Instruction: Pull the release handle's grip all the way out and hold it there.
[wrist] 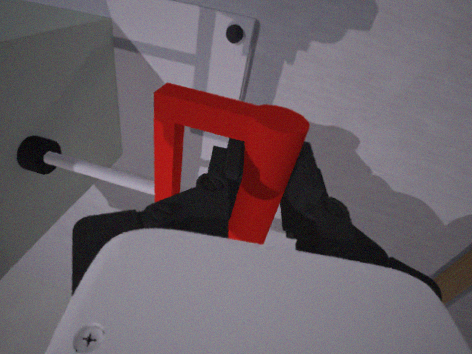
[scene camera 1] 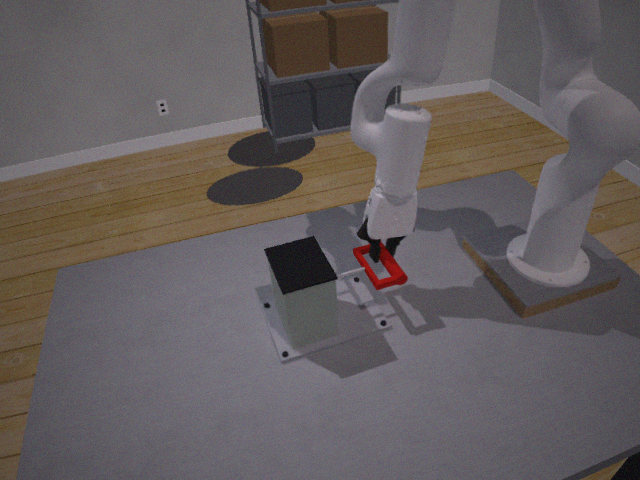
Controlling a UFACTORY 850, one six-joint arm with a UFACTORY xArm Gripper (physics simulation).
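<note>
The red release handle's grip [scene camera 1: 395,268] [wrist: 272,155] is a rectangular loop with a thick outer bar. It stands out from a pale green box [scene camera 1: 309,315] [wrist: 60,95] with a black top, joined to it by a thin white rod [scene camera 1: 352,272] [wrist: 107,175]. A stretch of the rod shows between box and grip. My gripper [scene camera 1: 384,254] [wrist: 263,156] is shut on the thick outer bar, with one finger inside the loop and the other on its outer side. The lower end of the grip is hidden behind the gripper body in the wrist view.
The box stands on a light base plate [scene camera 1: 287,349] [wrist: 231,65] with black bolts, on the grey table [scene camera 1: 206,408]. My arm's wood-edged base board [scene camera 1: 527,303] [wrist: 457,277] lies to the right. A shelf rack [scene camera 1: 266,87] stands on the floor behind.
</note>
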